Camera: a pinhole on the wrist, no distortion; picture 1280 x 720 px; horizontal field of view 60.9 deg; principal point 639.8 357.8 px. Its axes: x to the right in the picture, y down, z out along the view. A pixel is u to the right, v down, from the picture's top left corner.
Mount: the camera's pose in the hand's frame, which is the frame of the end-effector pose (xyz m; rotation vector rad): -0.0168 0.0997 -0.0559 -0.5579 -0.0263 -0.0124
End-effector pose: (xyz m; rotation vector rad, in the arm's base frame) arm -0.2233 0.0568 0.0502 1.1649 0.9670 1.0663
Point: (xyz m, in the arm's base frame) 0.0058 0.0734 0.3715
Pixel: 878 334
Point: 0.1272 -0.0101 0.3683
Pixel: 712 122
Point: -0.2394 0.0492 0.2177
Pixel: 649 618
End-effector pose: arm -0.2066 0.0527 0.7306 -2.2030 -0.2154 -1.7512
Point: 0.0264 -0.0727 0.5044
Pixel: 170 209
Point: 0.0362 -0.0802 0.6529
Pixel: 706 210
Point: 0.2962 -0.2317 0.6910
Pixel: 906 467
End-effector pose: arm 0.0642 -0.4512 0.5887 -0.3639 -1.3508 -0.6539
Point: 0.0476 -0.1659 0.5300
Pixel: 207 205
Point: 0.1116 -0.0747 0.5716
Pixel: 389 550
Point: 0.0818 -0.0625 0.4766
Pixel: 61 462
